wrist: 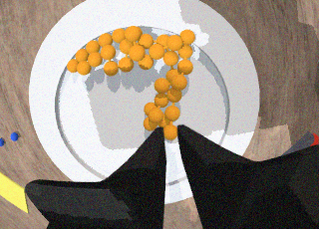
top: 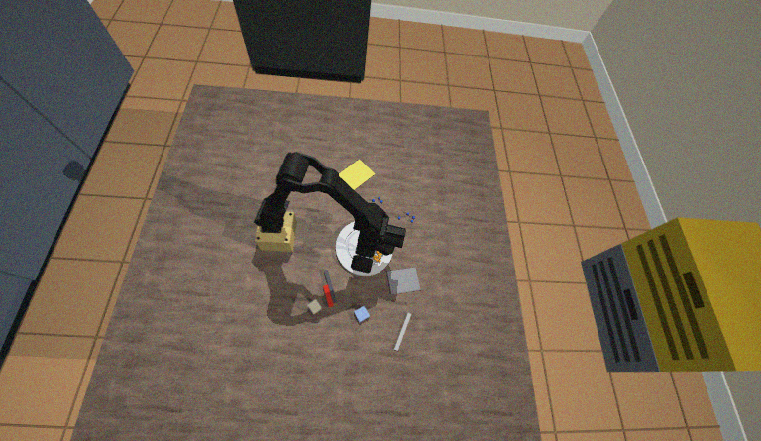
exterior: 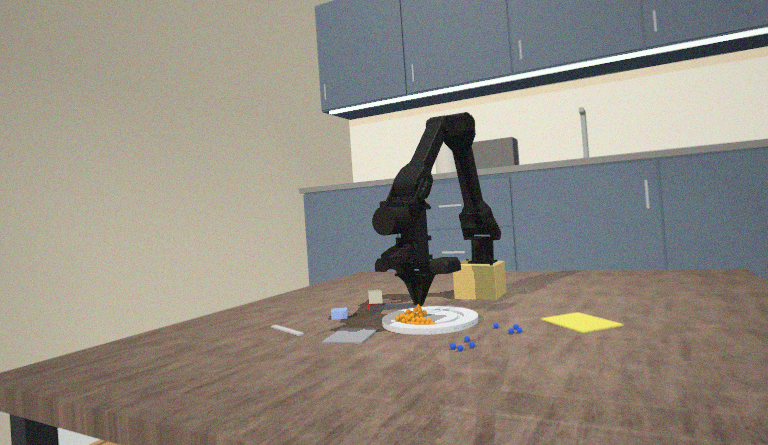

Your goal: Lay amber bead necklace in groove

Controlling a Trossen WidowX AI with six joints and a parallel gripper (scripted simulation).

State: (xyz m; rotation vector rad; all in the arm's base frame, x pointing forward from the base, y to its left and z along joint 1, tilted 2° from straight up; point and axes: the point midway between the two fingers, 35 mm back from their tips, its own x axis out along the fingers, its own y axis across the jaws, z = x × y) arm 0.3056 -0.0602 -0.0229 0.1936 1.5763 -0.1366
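Right now my gripper tip is 14 cm short of the grey square tile, 9 cm to the left of it and 3 cm above it. The rest, counted from my gripper tip: cream cube: 19 cm to the right, 15 cm behind, 2 cm below; red stick: 13 cm to the right, 11 cm behind, 3 cm below; light blue cube: 20 cm to the right, 3 cm below, 1 cm behind.
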